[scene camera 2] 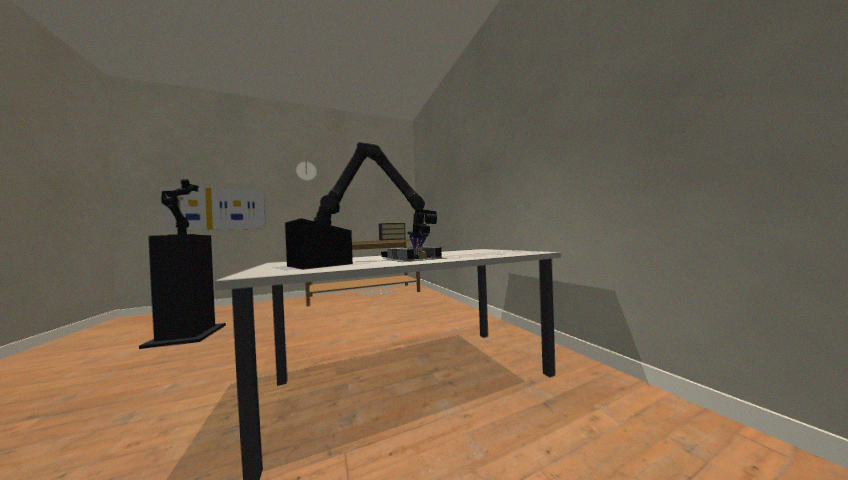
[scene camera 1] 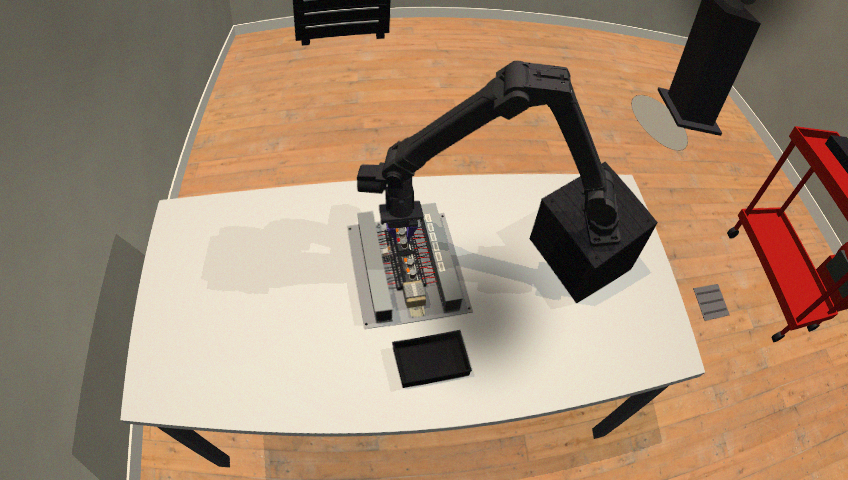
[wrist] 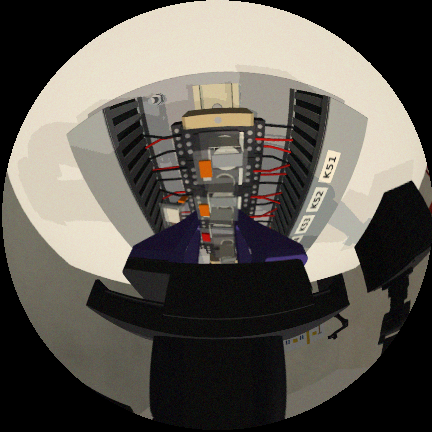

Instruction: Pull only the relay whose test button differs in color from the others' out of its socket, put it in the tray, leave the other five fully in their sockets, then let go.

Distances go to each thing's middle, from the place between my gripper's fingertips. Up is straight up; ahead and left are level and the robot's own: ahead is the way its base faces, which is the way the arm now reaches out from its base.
The beige-topped block (wrist: 230,116) lies 10 mm ahead of my hand, 70 mm to the right of it and 30 mm below it. Also, from my hand: grey panel (wrist: 267,96) (10 mm behind, 40 mm to the left, 50 mm below).
